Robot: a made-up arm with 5 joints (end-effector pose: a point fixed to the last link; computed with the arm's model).
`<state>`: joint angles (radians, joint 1 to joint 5).
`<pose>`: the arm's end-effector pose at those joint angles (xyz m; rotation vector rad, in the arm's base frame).
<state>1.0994 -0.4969 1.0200 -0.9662 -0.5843</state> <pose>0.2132 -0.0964 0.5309 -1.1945 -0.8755 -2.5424</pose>
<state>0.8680 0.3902 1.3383 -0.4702 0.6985</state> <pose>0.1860 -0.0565 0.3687 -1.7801 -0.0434 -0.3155</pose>
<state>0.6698 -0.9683 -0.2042 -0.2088 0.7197</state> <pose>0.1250 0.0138 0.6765 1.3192 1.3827 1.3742</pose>
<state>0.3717 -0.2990 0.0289 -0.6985 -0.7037</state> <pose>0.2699 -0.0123 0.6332 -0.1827 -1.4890 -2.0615</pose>
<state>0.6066 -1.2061 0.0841 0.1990 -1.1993</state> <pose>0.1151 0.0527 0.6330 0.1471 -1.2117 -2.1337</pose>
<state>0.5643 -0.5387 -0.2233 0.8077 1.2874</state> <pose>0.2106 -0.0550 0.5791 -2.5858 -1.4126 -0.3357</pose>
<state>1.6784 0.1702 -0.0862 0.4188 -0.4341</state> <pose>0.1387 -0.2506 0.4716 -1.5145 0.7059 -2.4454</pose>
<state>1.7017 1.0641 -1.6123 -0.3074 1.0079</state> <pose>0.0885 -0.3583 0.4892 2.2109 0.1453 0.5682</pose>
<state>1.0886 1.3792 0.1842 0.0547 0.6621</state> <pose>0.1958 -0.1117 0.2171 -1.5082 0.3566 -0.3089</pose>
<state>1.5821 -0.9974 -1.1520 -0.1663 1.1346</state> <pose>0.1320 0.1388 0.6935 0.8146 0.4063 0.1695</pose>
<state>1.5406 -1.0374 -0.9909 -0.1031 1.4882</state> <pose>0.1193 0.1256 0.6924 1.0085 0.0907 0.0693</pose>
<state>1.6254 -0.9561 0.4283 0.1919 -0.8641</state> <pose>0.1633 -0.0805 0.5788 1.0310 0.4403 2.7560</pose>
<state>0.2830 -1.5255 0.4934 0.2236 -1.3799</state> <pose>0.0716 0.0587 0.5763 0.3956 -0.8771 -1.8093</pose>
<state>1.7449 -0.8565 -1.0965 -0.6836 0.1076</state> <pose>0.1785 0.1153 0.7008 0.5312 1.3822 0.2280</pose>
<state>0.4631 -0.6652 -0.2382 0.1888 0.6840</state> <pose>0.2026 -0.0227 0.6397 1.9429 1.7364 1.5402</pose>
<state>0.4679 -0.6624 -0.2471 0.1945 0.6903</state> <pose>0.2026 -0.0234 0.6403 1.9479 1.7280 1.5309</pose>
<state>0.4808 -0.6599 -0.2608 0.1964 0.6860</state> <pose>0.2022 -0.0245 0.6419 1.9422 1.7123 1.5329</pose>
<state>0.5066 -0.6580 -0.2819 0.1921 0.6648</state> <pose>0.2012 -0.0261 0.6450 1.9190 1.6859 1.5519</pose>
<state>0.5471 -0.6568 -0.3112 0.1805 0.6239</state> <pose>0.1993 -0.0282 0.6500 1.8743 1.6490 1.5875</pose>
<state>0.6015 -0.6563 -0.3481 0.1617 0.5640</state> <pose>0.1964 -0.0304 0.6565 1.8065 1.6058 1.6335</pose>
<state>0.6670 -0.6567 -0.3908 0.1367 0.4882</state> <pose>0.1926 -0.0323 0.6643 1.7175 1.5627 1.6811</pose>
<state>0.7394 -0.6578 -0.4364 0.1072 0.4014</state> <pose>0.1880 -0.0332 0.6726 1.6132 1.5264 1.7214</pose>
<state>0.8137 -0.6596 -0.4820 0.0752 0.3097</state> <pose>0.1831 -0.0329 0.6809 1.5021 1.5020 1.7488</pose>
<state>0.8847 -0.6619 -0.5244 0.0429 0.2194</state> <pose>0.1783 -0.0314 0.6883 1.3938 1.4913 1.7621</pose>
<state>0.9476 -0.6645 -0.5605 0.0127 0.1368</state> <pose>0.1743 -0.0290 0.6945 1.2975 1.4926 1.7643</pose>
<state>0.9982 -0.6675 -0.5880 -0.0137 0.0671</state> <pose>0.1711 -0.0262 0.6992 1.2187 1.5020 1.7604</pose>
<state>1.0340 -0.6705 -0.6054 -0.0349 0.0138</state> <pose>0.1690 -0.0238 0.7023 1.1604 1.5149 1.7560</pose>
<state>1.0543 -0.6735 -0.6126 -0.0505 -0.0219</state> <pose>0.1678 -0.0219 0.7040 1.1220 1.5274 1.7550</pose>
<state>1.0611 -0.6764 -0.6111 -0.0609 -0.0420</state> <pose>0.1674 -0.0207 0.7045 1.1005 1.5378 1.7587</pose>
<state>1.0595 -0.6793 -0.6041 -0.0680 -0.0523</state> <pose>0.1673 -0.0200 0.7044 1.0894 1.5462 1.7660</pose>
